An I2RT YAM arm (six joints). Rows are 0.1 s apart.
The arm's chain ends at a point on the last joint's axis. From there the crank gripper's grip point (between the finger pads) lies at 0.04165 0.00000 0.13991 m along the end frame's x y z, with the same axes.
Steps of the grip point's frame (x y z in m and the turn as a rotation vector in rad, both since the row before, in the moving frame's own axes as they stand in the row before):
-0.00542, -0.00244, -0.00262, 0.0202, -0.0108, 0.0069
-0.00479, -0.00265, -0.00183, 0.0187, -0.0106, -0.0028
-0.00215, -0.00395, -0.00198, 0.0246, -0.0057, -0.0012
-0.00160, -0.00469, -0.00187, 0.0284, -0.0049, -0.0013
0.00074, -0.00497, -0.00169, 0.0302, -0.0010, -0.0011
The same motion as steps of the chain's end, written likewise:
-0.00392, 0.00011, -0.00304, 0.0202, -0.0108, 0.0069
-0.00330, 0.00008, -0.00224, 0.0187, -0.0106, -0.0028
-0.00135, -0.00046, -0.00217, 0.0246, -0.0057, -0.0012
-0.00091, -0.00066, -0.00202, 0.0284, -0.0049, -0.0013
0.00088, -0.00070, -0.00167, 0.0302, -0.0010, -0.0011

